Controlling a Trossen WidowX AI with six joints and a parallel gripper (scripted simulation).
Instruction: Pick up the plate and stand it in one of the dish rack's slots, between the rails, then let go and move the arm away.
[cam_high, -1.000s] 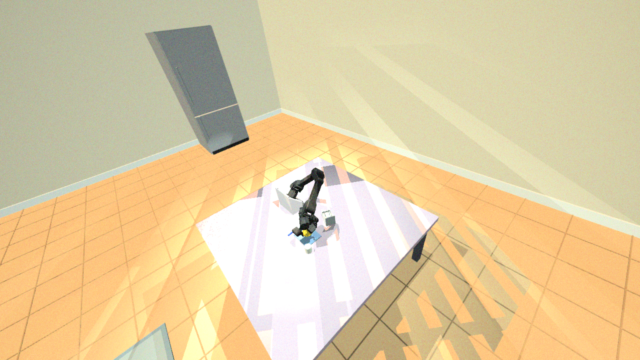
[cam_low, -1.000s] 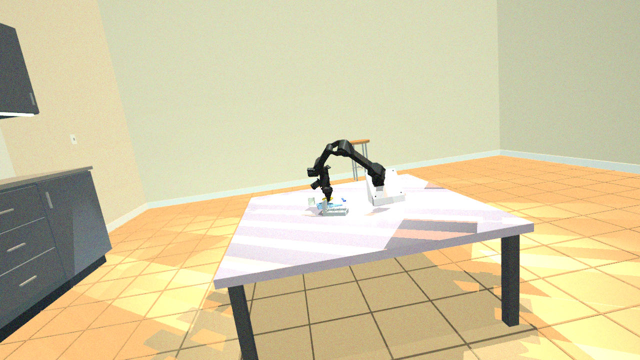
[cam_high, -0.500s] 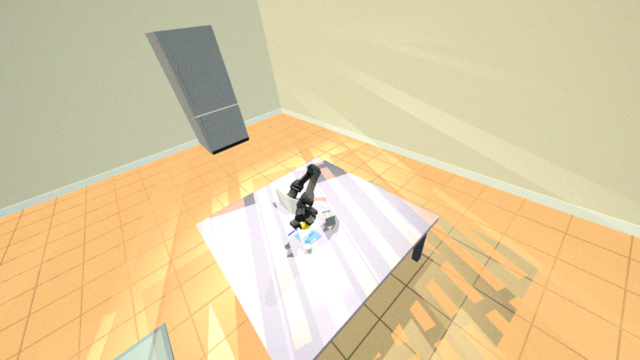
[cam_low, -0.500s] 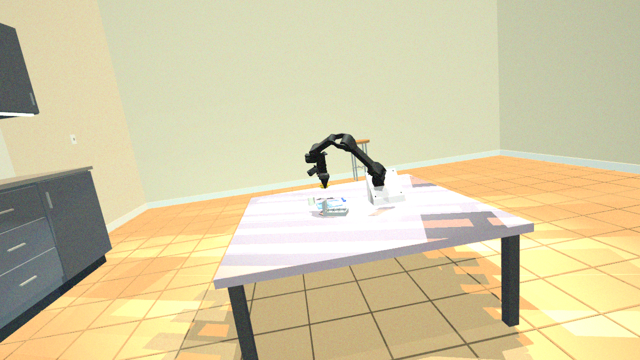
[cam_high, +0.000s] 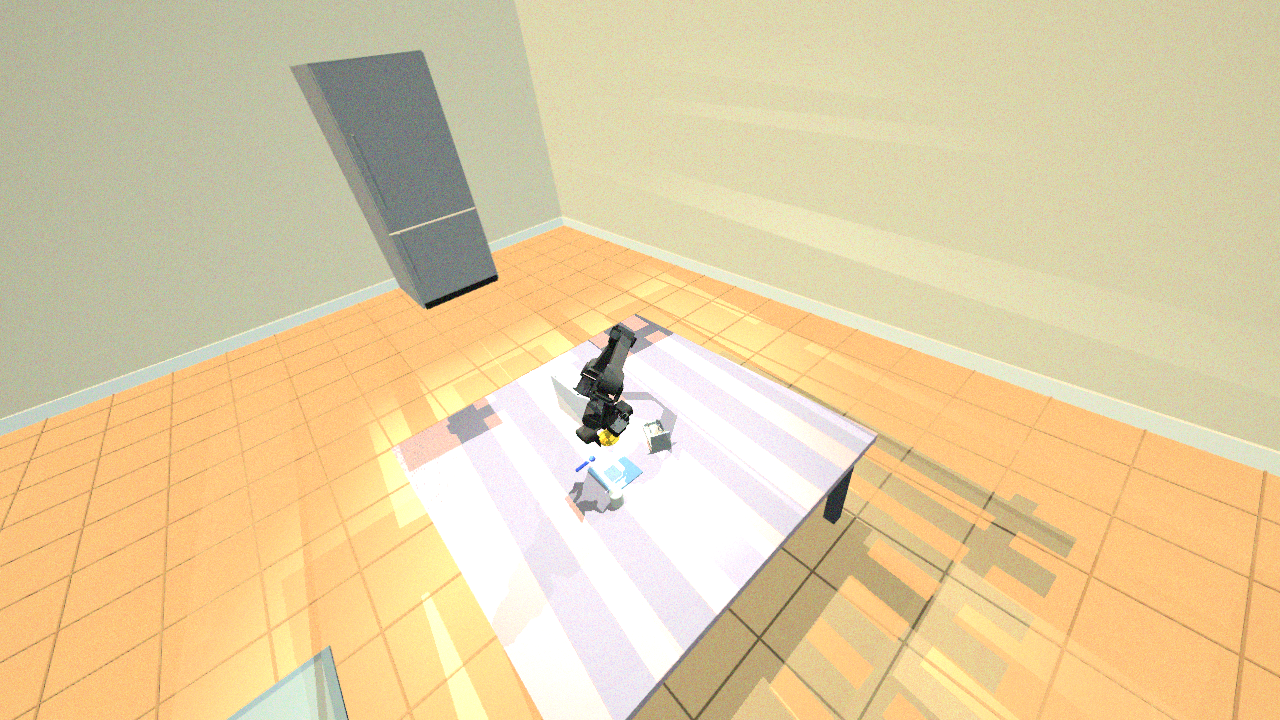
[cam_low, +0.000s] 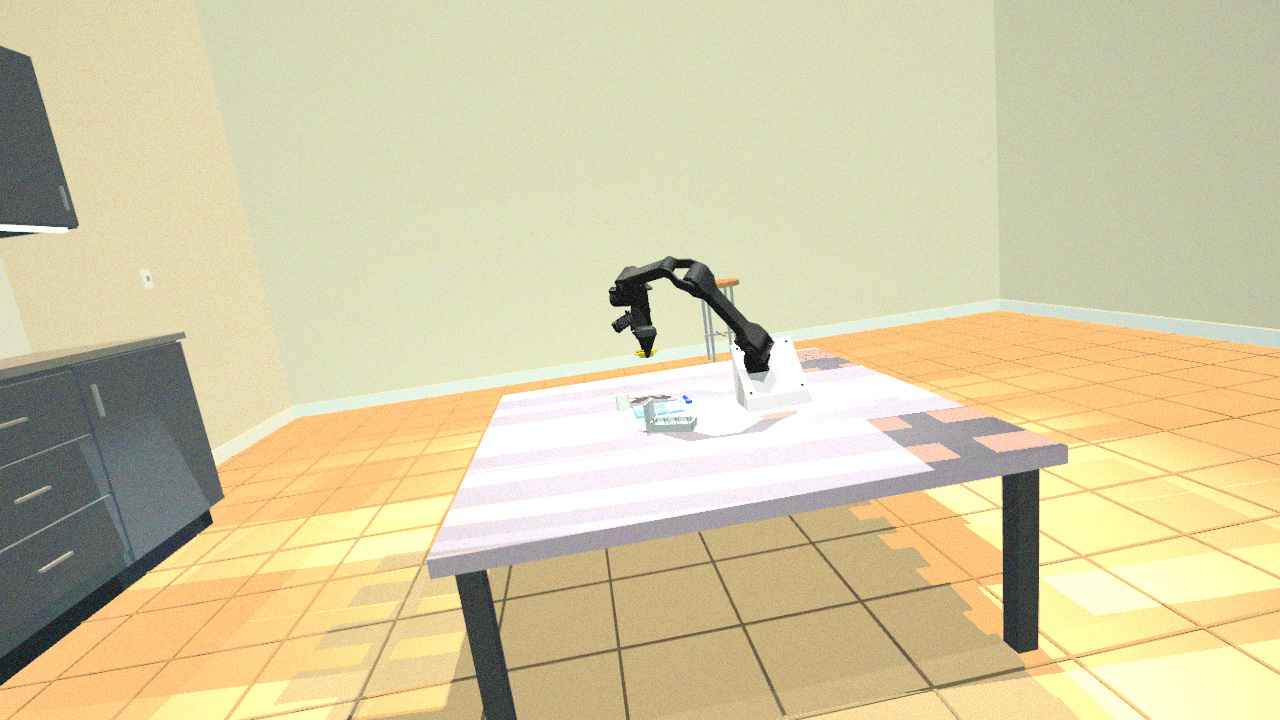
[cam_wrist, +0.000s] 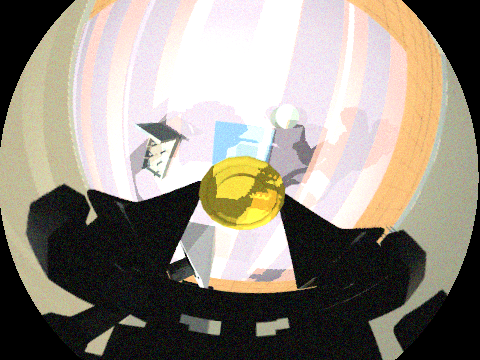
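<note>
Now: gripper tip 3 cm past the dish rack, 21 cm to the right of it and 15 cm above it. Also, from my gripper tip: yellow plate: 1 cm above; pale cup: 9 cm ahead, 7 cm to the right, 15 cm below; light blue mat: 1 cm behind, 17 cm below.
</note>
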